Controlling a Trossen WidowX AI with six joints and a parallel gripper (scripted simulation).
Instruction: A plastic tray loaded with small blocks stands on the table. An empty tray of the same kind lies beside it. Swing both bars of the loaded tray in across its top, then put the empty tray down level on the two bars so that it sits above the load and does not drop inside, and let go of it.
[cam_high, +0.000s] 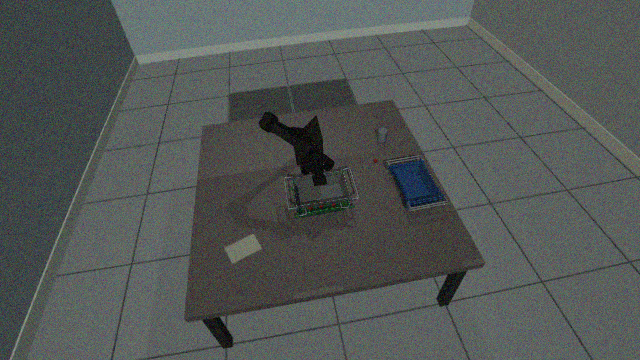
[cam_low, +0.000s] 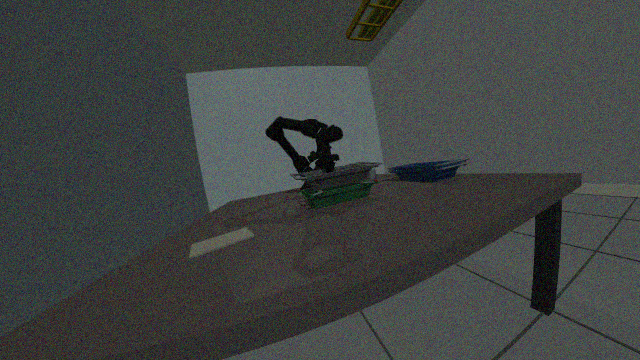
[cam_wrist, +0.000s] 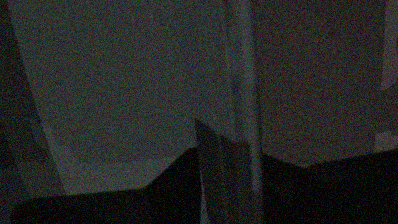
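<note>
Right now the grey tray is 7 cm ahead of my gripper tip, 3 cm above it and 1 cm to the right of it. The rest, counted from my gripper tip: red block: 37 cm to the left, 14 cm behind, 8 cm below; pale flat card: 43 cm to the right, 22 cm ahead, 8 cm below.
</note>
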